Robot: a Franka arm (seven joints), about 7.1 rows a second.
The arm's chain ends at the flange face. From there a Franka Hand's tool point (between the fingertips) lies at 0.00 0.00 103.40 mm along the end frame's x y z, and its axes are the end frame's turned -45 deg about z.
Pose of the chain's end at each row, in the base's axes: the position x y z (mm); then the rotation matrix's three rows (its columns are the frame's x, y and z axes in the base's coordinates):
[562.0, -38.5, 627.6], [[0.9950, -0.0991, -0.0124], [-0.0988, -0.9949, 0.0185], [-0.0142, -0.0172, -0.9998]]
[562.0, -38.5, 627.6], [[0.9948, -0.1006, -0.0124], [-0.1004, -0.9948, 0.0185], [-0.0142, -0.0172, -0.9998]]
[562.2, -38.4, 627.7], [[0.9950, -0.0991, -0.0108], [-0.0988, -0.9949, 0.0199], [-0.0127, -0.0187, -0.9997]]
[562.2, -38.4, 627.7], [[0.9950, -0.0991, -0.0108], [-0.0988, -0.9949, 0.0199], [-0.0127, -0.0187, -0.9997]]
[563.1, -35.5, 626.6], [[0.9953, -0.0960, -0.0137], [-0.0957, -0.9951, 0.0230], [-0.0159, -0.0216, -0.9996]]
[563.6, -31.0, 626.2], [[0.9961, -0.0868, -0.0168], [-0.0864, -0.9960, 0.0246], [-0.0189, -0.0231, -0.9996]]
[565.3, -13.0, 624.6], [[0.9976, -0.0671, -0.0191], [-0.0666, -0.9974, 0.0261], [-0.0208, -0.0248, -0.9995]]
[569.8, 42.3, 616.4], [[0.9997, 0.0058, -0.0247], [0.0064, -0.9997, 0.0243], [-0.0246, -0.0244, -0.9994]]
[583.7, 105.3, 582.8], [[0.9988, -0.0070, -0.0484], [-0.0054, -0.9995, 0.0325], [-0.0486, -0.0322, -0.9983]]
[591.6, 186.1, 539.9], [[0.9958, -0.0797, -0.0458], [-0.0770, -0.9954, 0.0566], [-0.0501, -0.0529, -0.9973]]
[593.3, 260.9, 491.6], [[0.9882, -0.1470, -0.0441], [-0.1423, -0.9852, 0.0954], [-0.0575, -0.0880, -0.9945]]
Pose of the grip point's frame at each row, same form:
[560.7, -36.6, 524.2], [[0.7736, 0.6335, -0.0124], [0.6336, -0.7734, 0.0185], [0.0021, -0.0222, -0.9998]]
[560.7, -36.6, 524.2], [[0.7746, 0.6323, -0.0124], [0.6324, -0.7744, 0.0185], [0.0021, -0.0222, -0.9998]]
[561.1, -36.3, 524.3], [[0.7736, 0.6335, -0.0108], [0.6336, -0.7734, 0.0199], [0.0042, -0.0222, -0.9997]]
[561.1, -36.3, 524.3], [[0.7736, 0.6335, -0.0108], [0.6336, -0.7734, 0.0199], [0.0042, -0.0222, -0.9997]]
[561.7, -33.1, 523.2], [[0.7717, 0.6359, -0.0137], [0.6360, -0.7713, 0.0230], [0.0040, -0.0265, -0.9996]]
[561.9, -28.5, 522.8], [[0.7657, 0.6430, -0.0168], [0.6432, -0.7654, 0.0246], [0.0030, -0.0297, -0.9996]]
[563.3, -10.3, 521.3], [[0.7529, 0.6580, -0.0191], [0.6582, -0.7524, 0.0261], [0.0028, -0.0322, -0.9995]]
[567.2, 44.8, 513.1], [[0.7028, 0.7110, -0.0247], [0.7114, -0.7024, 0.0243], [-0.0001, -0.0346, -0.9994]]
[578.7, 108.7, 479.6], [[0.7112, 0.7013, -0.0484], [0.7029, -0.7106, 0.0325], [-0.0116, -0.0571, -0.9983]]
[586.9, 192.0, 436.8], [[0.7605, 0.6478, -0.0458], [0.6494, -0.7583, 0.0566], [0.0020, -0.0728, -0.9973]]
[588.7, 270.8, 388.8], [[0.8027, 0.5948, -0.0441], [0.5960, -0.7973, 0.0954], [0.0216, -0.1029, -0.9945]]

